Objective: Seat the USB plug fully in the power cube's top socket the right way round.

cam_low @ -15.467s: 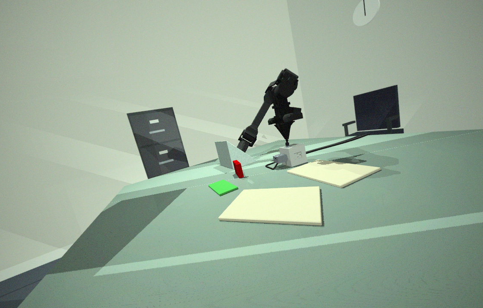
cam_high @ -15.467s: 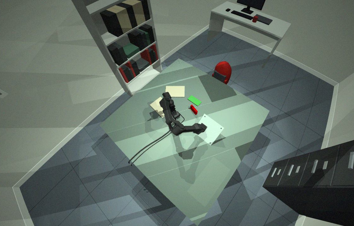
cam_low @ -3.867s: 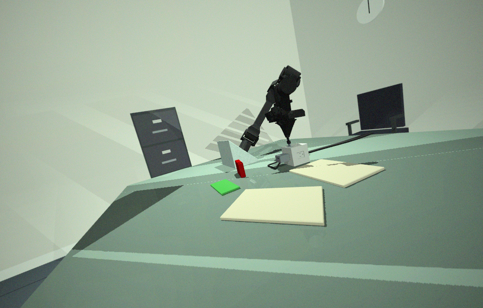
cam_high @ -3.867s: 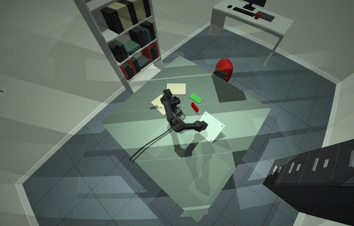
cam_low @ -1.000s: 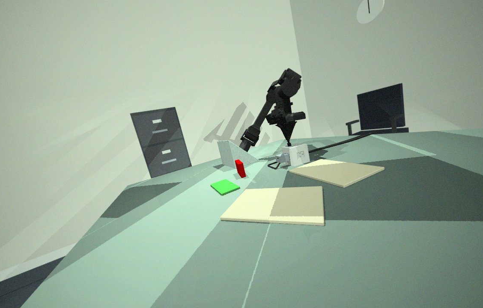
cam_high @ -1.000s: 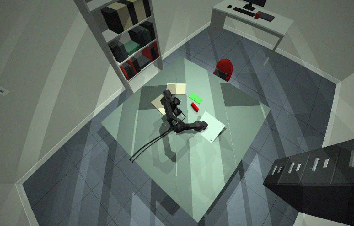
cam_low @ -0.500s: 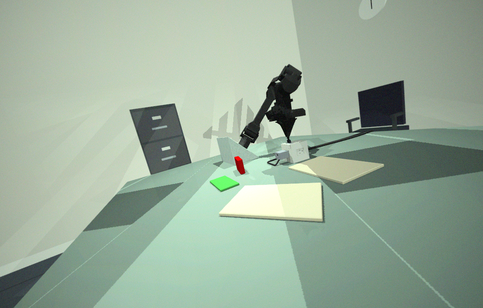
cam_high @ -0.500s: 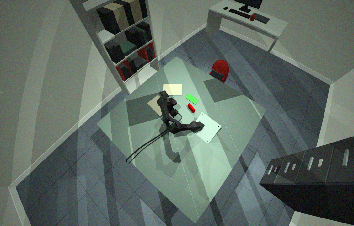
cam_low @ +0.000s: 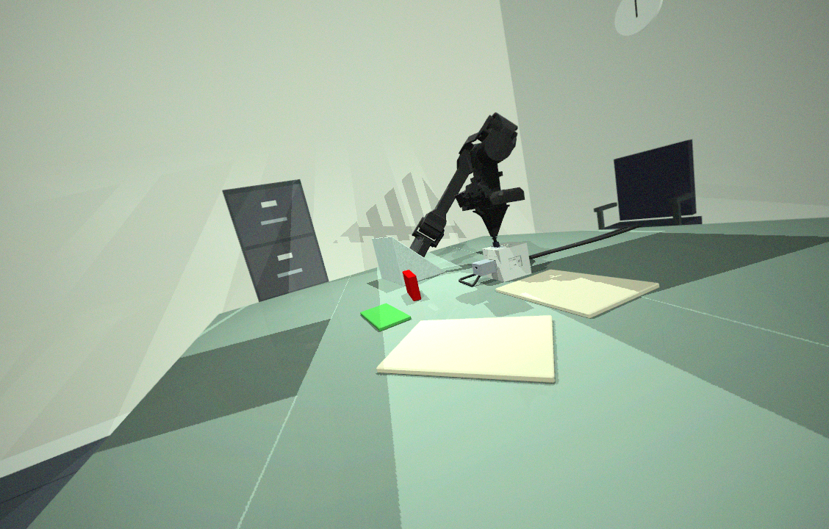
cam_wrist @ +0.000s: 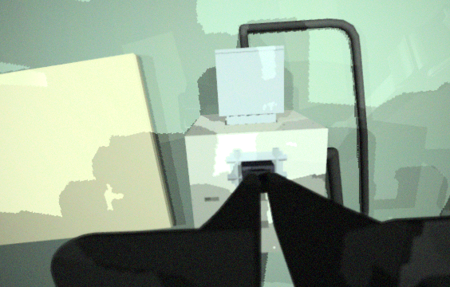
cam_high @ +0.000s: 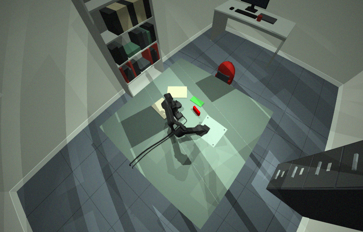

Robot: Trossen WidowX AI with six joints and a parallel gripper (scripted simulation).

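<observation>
My gripper tip is 20 mm above the dark USB plug. Also, from my gripper tip: green tile 300 mm to the right, 100 mm below, 30 mm behind; red block 200 mm to the right, 100 mm behind, 70 mm below; grey-framed USB socket 30 mm below.
</observation>
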